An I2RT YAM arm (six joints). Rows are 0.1 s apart.
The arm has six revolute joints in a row. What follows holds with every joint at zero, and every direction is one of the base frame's.
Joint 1 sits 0.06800 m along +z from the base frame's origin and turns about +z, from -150.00 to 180.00 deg.
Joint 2 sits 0.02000 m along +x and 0.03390 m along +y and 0.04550 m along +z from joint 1 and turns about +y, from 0.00 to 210.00 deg.
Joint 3 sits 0.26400 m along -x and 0.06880 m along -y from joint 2 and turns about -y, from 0.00 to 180.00 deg.
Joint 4 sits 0.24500 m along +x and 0.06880 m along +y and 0.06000 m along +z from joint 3 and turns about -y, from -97.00 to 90.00 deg.
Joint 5 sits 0.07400 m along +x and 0.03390 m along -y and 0.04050 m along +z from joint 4 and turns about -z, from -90.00 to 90.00 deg.
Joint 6 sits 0.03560 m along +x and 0.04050 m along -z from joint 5 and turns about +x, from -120.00 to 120.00 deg.
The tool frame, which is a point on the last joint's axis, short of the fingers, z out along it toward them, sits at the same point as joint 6; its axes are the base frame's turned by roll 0.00, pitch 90.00 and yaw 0.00 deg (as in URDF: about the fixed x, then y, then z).
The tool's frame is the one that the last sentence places.
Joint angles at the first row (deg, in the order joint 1, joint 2, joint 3, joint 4, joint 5, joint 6):
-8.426, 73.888, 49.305, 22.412, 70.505, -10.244
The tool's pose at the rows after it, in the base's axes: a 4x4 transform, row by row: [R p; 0 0 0 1], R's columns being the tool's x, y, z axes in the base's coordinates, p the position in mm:
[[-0.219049 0.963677 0.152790 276.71], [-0.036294 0.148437 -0.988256 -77.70], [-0.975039 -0.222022 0.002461 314.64], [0 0 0 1]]
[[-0.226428 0.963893 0.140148 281.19], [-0.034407 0.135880 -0.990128 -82.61], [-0.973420 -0.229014 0.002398 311.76], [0 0 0 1]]
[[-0.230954 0.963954 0.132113 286.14], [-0.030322 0.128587 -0.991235 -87.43], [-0.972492 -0.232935 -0.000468 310.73], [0 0 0 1]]
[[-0.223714 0.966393 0.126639 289.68], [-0.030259 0.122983 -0.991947 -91.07], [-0.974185 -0.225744 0.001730 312.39], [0 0 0 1]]
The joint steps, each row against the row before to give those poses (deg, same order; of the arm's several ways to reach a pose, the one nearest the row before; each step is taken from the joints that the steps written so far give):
-0.482, 1.742, -0.097, 4.474, 1.798, -3.026
-0.822, 1.496, 0.450, 1.031, -0.090, -0.397
-0.766, 1.419, 1.042, -0.158, -0.301, 0.279
-0.567, 0.948, 1.002, 0.347, -0.251, 0.042

